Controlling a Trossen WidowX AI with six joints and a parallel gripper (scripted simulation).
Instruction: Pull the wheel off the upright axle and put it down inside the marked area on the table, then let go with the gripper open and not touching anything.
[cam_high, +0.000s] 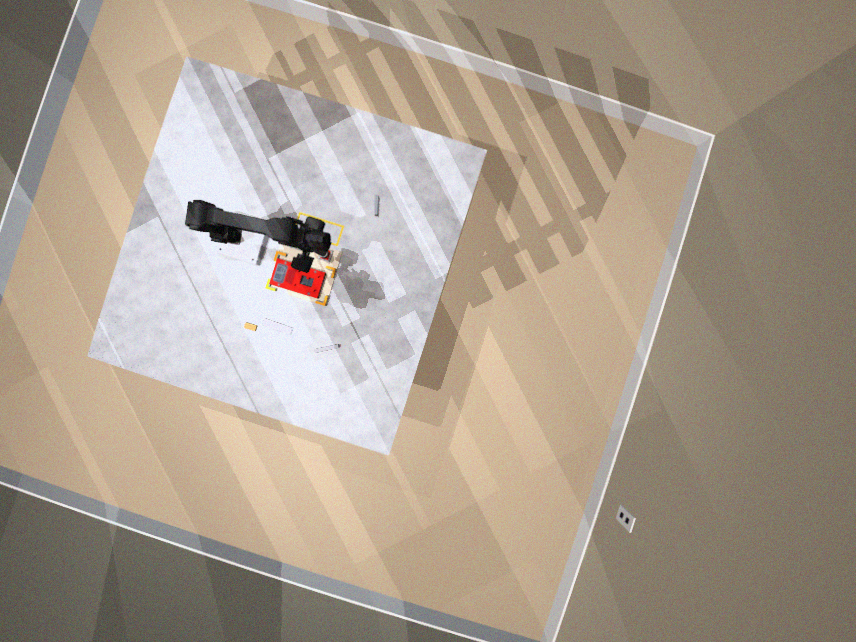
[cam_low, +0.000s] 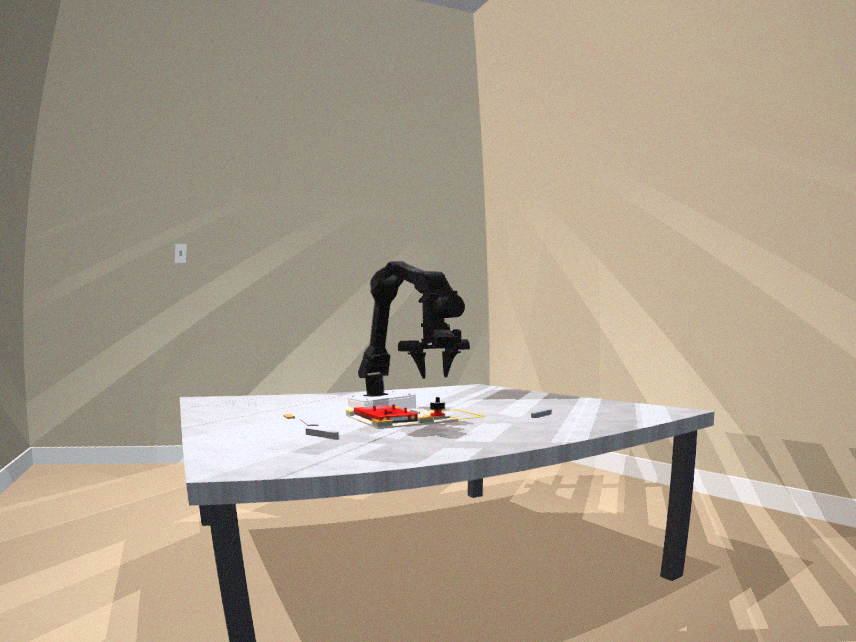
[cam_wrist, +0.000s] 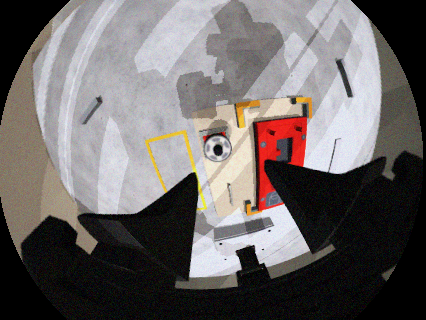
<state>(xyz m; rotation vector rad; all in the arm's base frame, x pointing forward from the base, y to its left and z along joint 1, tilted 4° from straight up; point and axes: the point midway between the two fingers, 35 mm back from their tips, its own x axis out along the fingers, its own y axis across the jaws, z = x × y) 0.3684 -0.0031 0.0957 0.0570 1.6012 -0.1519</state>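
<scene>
The wheel is 1 cm to the left of my gripper tip and 7 cm below it.
</scene>
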